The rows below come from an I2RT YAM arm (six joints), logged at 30 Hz.
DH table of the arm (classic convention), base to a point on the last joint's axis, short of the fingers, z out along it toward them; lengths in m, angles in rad. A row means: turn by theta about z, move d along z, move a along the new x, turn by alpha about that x. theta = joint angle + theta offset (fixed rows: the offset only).
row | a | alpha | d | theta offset
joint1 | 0.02 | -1.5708 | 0.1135 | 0
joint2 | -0.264 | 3.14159 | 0 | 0
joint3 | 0.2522 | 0 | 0 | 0.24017
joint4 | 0.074 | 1.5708 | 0 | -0.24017
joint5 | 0 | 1.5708 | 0 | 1.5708
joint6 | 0 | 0 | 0.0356 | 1.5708
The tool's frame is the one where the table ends.
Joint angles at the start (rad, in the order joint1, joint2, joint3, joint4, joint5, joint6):
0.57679 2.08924 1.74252 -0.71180 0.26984 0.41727
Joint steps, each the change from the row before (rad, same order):
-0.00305 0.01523 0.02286 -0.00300 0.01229 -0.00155
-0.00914 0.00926 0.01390 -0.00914 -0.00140 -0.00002
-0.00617 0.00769 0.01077 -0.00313 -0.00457 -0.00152
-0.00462 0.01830 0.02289 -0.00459 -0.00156 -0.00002
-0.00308 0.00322 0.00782 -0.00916 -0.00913 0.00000
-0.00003 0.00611 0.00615 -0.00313 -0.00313 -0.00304
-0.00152 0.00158 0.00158 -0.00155 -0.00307 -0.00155
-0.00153 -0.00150 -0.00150 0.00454 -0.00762 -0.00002
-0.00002 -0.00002 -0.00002 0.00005 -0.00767 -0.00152
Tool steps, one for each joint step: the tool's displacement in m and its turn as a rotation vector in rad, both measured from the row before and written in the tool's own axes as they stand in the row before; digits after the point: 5 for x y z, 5 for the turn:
-0.00383 0.00029 0.00218 0.01110 -0.00899 0.00227
-0.00267 -0.00284 0.00224 0.00547 0.00472 0.00637
-0.00217 -0.00153 0.00184 -0.00080 0.00202 0.00364
-0.00313 0.00014 0.00373 0.00109 0.00072 0.00386
-0.00094 -0.00081 0.00017 -0.00492 0.00775 0.00137
-0.00020 0.00060 0.00137 -0.00165 0.00399 -0.00382
-0.00021 -0.00044 0.00053 -0.00141 0.00262 -0.00066
-0.00047 -0.00035 -0.00016 -0.00792 -0.00098 0.00242
0.00010 0.00024 0.00000 -0.00705 0.00300 -0.00149

